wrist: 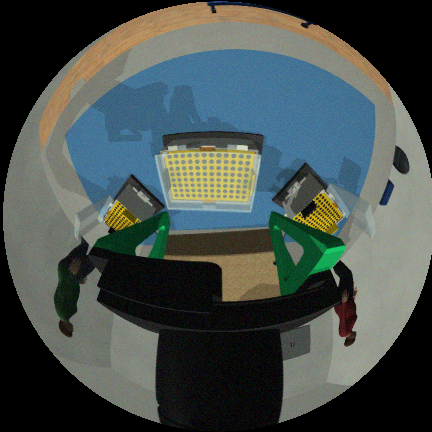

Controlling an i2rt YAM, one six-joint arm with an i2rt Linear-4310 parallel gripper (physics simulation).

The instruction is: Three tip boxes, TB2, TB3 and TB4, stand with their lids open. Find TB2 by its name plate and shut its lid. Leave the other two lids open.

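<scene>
A large-looking tip box is in the middle of the wrist view, with a yellow rack of round holes. Its clear lid shows across the rack; its exact angle is hard to tell. A left tip box and a right tip box stand turned at an angle. Their clear lids, the left lid and the right lid, stand open on the outer sides. I cannot read any name plate. My gripper is open and empty, its green fingertips wide apart below the middle box in the view, partly in front of the side boxes.
The boxes stand on a blue mat with dark shadows across it. A wooden edge runs along the far left. A person in green shows at the lower left and a person in red at the lower right.
</scene>
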